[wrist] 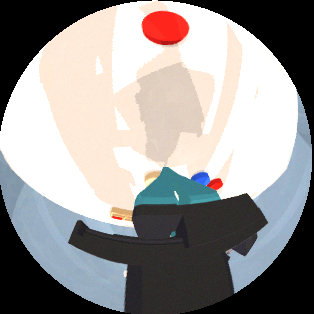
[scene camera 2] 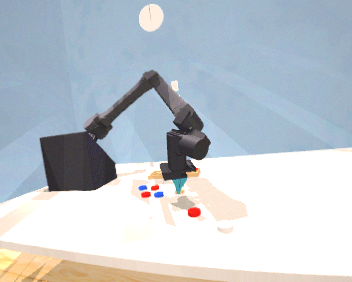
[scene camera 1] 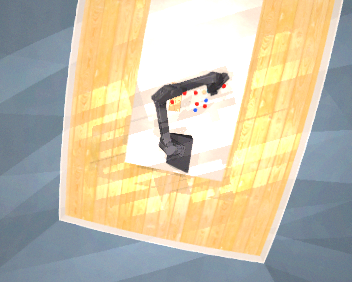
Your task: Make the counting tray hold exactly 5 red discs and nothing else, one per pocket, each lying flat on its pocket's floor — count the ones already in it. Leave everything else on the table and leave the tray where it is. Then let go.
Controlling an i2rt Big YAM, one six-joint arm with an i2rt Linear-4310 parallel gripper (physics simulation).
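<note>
The wooden counting tray (scene camera 1: 175, 107) (scene camera 2: 155, 175) (wrist: 128, 218) lies partly under the arm in the first scene view. A red disc (scene camera 1: 172, 102) is in it; another (scene camera 1: 184, 93) shows by its edge, and whether it is inside is unclear. Other red discs (scene camera 1: 195, 92) (scene camera 1: 197, 104) (scene camera 1: 205, 106) lie on the table. A separate red disc (scene camera 1: 224, 86) (scene camera 2: 194, 212) (wrist: 165, 27) lies flat, away from the fingers. My gripper (scene camera 2: 179, 193) (wrist: 164, 170) is shut and empty, pointing down close above the table. The arm hides part of the tray's contents.
Blue discs (scene camera 1: 206, 100) (scene camera 1: 195, 110) (scene camera 2: 143, 187) (scene camera 2: 159, 194) lie among the red ones. A cream disc (scene camera 1: 204, 92) (wrist: 151, 178) is close behind the fingertips. A white disc (scene camera 2: 225, 228) lies beyond the separate red disc.
</note>
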